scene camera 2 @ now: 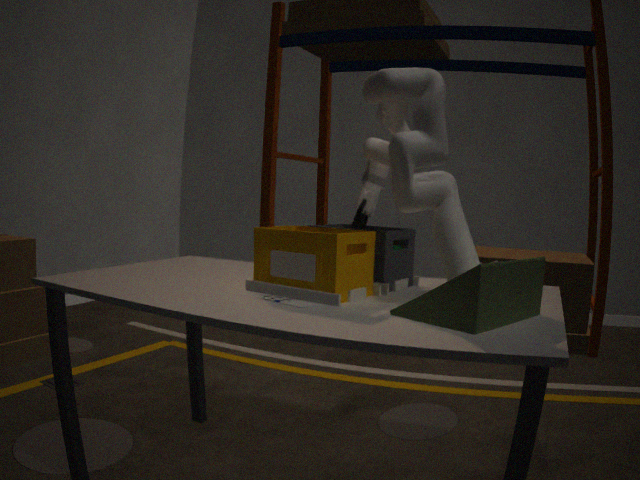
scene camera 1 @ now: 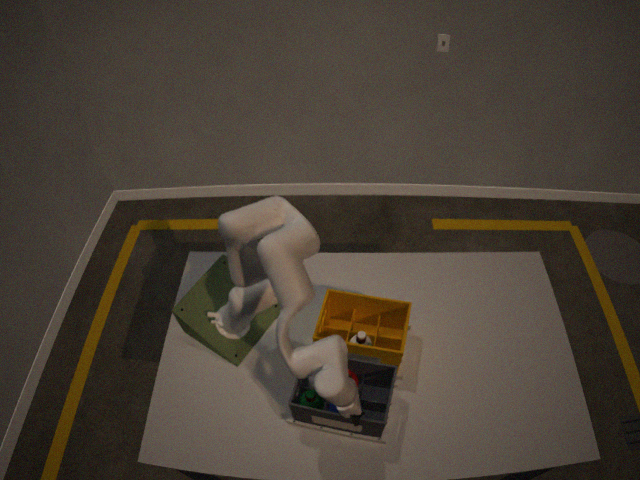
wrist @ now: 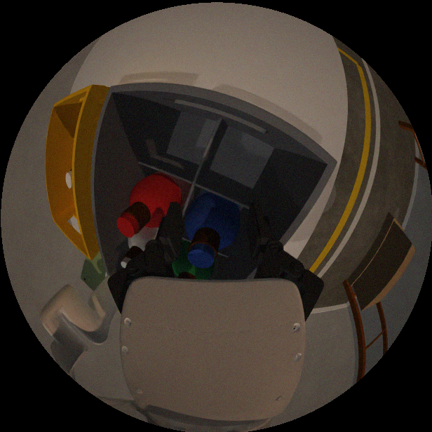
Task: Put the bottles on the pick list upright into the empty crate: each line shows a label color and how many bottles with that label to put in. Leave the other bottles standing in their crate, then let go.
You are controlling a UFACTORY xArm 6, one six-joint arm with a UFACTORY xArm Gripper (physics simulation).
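Frame: origin at the arm's base, x ahead, y left, z up, level; millimetres.
Seen in the pictures: arm's base, link origin: [scene camera 1: 232, 321].
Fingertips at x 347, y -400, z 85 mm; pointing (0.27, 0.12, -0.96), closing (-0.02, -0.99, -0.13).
Observation:
Pixels of each thing's top centre, then the offset from my fingertips to it. Level surfaces: height alone.
- dark grey crate, top centre: [scene camera 1: 344, 385] [scene camera 2: 362, 227] 30 mm up, 27 mm back, 52 mm left
- red bottle, top centre: [scene camera 1: 346, 372] 18 mm up, 12 mm back, 97 mm left
- blue bottle, top centre: [scene camera 1: 341, 400] 18 mm up, 42 mm back, 13 mm left
- green bottle, top centre: [scene camera 1: 310, 393] 18 mm up, 125 mm back, 52 mm left
- white bottle, top centre: [scene camera 1: 361, 334] 18 mm up, 59 mm ahead, 215 mm left
- white table, surface height: 145 mm down
- flat sheet, top centre: [scene camera 2: 284, 300] 144 mm down, 115 mm ahead, 398 mm left
The dark grey crate [scene camera 1: 382, 427] [scene camera 2: 395, 266] [wrist: 320, 152] holds a red bottle [scene camera 1: 353, 377] [wrist: 159, 194], a blue bottle [scene camera 1: 333, 408] [wrist: 212, 217], a green bottle [scene camera 1: 311, 398] [wrist: 184, 267] and a white bottle [wrist: 142, 236]. In the wrist view my gripper [wrist: 214, 213] is open, with one black finger on each side of the blue bottle, not clamped on it. The gripper [scene camera 2: 360, 222] reaches down at the grey crate's rim. The yellow crate [scene camera 1: 369, 296] [scene camera 2: 356, 273] [wrist: 85, 170] has a white bottle [scene camera 1: 361, 338] standing in one compartment.
A green wedge-shaped block [scene camera 1: 206, 294] [scene camera 2: 509, 297] stands at the arm's base side of the white table [scene camera 1: 475, 320] [scene camera 2: 206, 279]. The two crates stand close together, with low pale strips along their bases. A flat sheet [scene camera 2: 281, 300] with small marks lies before the yellow crate.

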